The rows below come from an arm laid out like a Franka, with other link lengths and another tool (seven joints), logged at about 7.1 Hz.
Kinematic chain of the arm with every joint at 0, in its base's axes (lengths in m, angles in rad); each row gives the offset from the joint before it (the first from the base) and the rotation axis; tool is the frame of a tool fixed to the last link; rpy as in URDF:
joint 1: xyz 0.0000 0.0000 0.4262 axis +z
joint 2: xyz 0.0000 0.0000 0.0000 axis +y
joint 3: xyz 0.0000 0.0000 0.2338 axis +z
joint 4: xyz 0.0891 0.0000 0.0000 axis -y
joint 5: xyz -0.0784 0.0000 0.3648 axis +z
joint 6: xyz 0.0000 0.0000 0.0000 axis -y
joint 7: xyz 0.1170 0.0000 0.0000 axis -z
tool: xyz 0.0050 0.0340 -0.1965 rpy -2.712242 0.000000 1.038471
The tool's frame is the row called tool.
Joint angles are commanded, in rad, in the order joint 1, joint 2, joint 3, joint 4, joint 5, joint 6, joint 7. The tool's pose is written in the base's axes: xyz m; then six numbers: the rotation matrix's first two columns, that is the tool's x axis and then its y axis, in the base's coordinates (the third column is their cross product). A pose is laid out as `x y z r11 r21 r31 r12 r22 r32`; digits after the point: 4 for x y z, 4 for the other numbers.
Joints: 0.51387, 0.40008, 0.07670, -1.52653, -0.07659, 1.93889, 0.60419
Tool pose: 0.5617 0.3920 0.3582 0.5014 0.8652 -0.0057 0.8006 -0.4664 -0.3762
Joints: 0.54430, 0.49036, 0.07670, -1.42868, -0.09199, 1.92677, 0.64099
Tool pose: 0.5651 0.4146 0.3441 0.5056 0.8627 -0.0115 0.7992 -0.4733 -0.3704
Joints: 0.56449, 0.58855, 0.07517, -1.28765, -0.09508, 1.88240, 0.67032
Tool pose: 0.5738 0.4323 0.3406 0.5203 0.8539 -0.0107 0.7907 -0.4864 -0.3718
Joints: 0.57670, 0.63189, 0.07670, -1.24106, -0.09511, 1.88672, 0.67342
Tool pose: 0.5746 0.4440 0.3340 0.5130 0.8584 -0.0021 0.7963 -0.4768 -0.3722
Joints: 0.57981, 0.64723, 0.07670, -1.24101, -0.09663, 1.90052, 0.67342
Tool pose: 0.5742 0.4466 0.3249 0.5094 0.8605 -0.0035 0.7979 -0.4738 -0.3726
